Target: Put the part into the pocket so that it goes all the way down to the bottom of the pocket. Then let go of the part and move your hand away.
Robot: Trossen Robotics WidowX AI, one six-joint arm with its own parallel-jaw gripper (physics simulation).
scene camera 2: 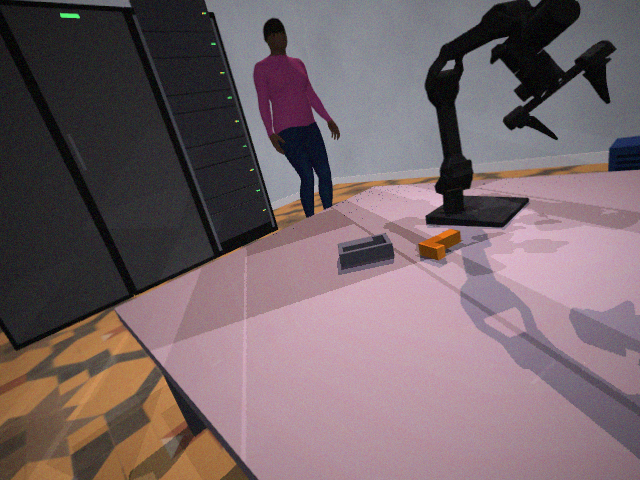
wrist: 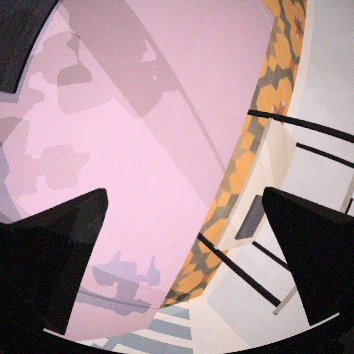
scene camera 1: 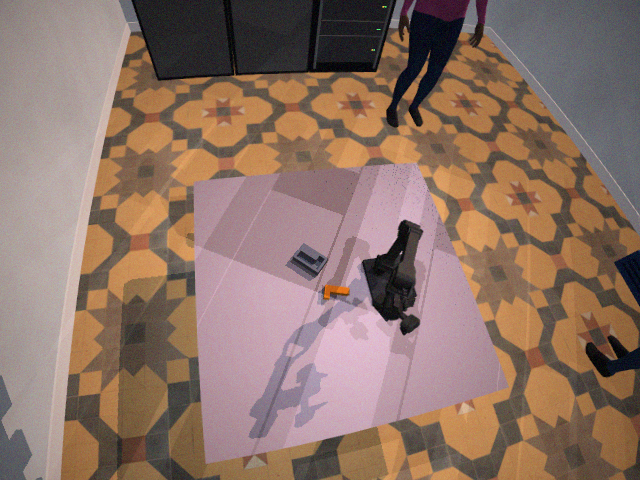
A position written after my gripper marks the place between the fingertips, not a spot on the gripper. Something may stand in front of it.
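Note:
Gripper, mine (scene camera 2: 581, 122), also visible in the wrist view (wrist: 186, 195): open, holding nothing. On the table rests an orange L-shaped block (scene camera 2: 434, 248); in the wrist view the block is out of frame.

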